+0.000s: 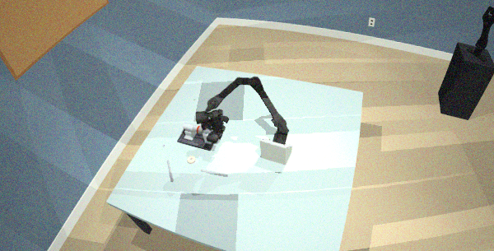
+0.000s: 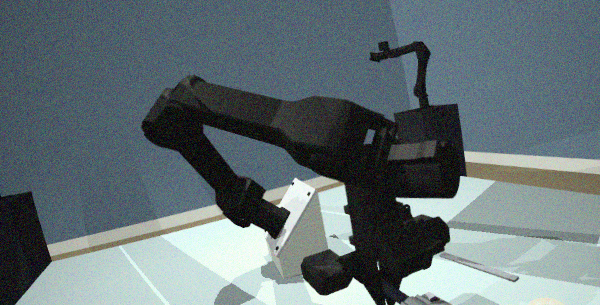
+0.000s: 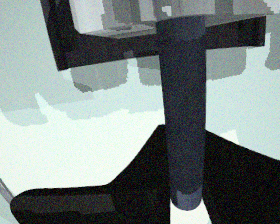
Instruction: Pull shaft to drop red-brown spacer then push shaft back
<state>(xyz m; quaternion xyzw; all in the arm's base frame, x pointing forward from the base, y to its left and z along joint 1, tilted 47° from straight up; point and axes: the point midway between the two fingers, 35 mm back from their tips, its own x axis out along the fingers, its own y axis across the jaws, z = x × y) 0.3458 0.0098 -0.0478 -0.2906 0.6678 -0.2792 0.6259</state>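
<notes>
The shaft lies 7 cm ahead of my gripper tip and 3 cm above it. From my gripper tip the other things lie so: fixture 16 cm ahead, 1 cm to the left; then red-brown spacer 13 cm ahead, 1 cm to the left, 3 cm above; then grey washer 17 cm ahead, 11 cm to the right, 4 cm below.
</notes>
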